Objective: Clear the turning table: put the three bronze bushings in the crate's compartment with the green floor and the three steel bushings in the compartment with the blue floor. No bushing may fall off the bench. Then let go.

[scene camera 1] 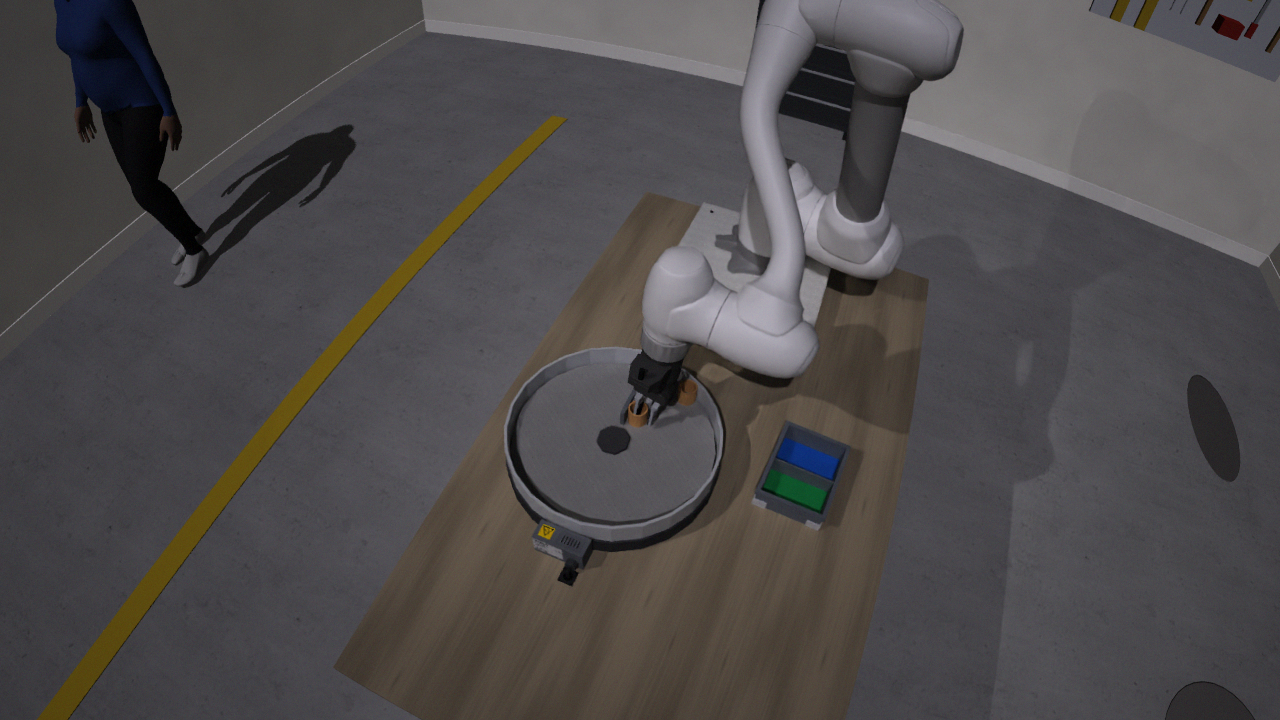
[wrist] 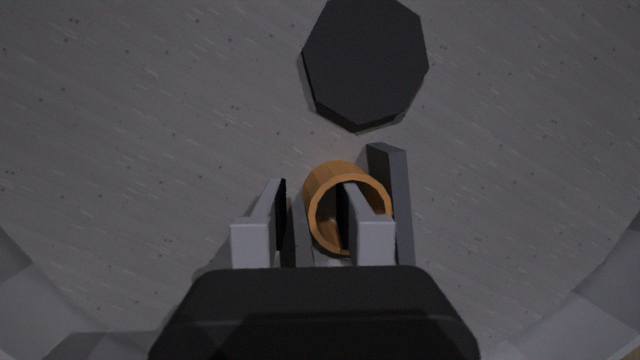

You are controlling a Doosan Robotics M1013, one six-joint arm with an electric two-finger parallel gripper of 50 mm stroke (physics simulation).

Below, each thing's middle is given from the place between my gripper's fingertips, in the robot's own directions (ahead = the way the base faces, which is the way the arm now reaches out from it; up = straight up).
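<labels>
Crate (scene camera 1: 800, 480): 40 mm ahead of my hand, 330 mm to the left of it, 50 mm below it.
</labels>
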